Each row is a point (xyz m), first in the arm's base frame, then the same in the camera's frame.
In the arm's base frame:
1: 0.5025 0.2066 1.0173
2: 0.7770 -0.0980 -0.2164
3: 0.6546 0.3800 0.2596
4: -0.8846 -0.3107 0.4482
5: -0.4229 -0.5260 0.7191
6: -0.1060 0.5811 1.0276
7: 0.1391 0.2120 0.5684
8: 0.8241 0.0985 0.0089
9: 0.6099 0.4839 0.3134
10: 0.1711 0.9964 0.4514
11: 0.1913 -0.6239 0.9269
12: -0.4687 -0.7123 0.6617
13: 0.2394 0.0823 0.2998
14: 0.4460 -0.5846 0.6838
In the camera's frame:
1: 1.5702 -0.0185 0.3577
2: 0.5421 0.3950 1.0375
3: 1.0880 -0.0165 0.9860
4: 0.3434 -0.7079 -0.3739
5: 0.6507 -0.2212 -0.4139
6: 1.5032 -0.7221 0.2521
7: 1.0658 -0.2914 0.4263
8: 0.8286 0.2984 1.0516
9: 1.1592 -0.1193 0.9939
10: 1.3218 -0.7884 0.9896
11: 1.0167 0.3016 -0.2636
12: 0.5057 -0.1313 -0.5188
13: 0.8304 -0.1289 0.5575
14: 0.9352 0.4669 0.0390

